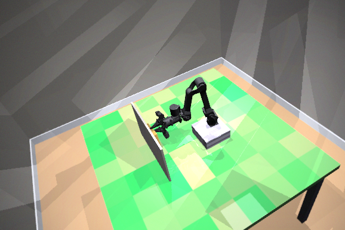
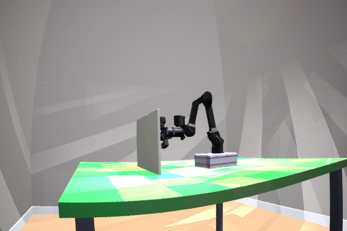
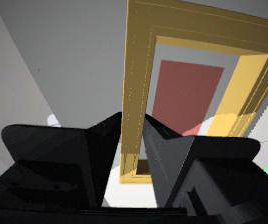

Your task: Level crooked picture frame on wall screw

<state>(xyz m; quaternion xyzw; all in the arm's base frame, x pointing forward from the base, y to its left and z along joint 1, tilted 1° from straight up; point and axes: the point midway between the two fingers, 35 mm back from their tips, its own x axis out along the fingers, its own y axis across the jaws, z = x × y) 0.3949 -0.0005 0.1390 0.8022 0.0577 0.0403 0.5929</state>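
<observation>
Now: gripper tip 20 mm to the right of the picture frame and 50 mm above it. Also, from my gripper tip: wall panel 20 mm ahead, 20 mm to the left, 60 mm below.
</observation>
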